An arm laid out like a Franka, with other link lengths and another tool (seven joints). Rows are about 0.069 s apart.
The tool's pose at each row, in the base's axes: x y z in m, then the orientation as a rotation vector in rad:
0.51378 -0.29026 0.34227 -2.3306 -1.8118 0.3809
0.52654 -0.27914 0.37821 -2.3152 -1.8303 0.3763
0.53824 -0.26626 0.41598 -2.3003 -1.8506 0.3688
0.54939 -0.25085 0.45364 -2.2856 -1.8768 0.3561
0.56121 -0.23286 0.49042 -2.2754 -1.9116 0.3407
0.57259 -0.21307 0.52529 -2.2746 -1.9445 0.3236
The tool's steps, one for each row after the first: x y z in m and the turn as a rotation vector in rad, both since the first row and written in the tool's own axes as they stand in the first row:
0.01016 -0.00116 -0.03839 -0.0016 0.0008 -0.0163
0.02159 -0.00426 -0.07825 -0.0057 0.0023 -0.0334
0.03536 -0.00847 -0.11791 -0.0148 0.0042 -0.0533
0.05186 -0.01246 -0.15700 -0.0327 0.0022 -0.0747
0.07020 -0.01676 -0.19418 -0.0560 -0.0016 -0.0903

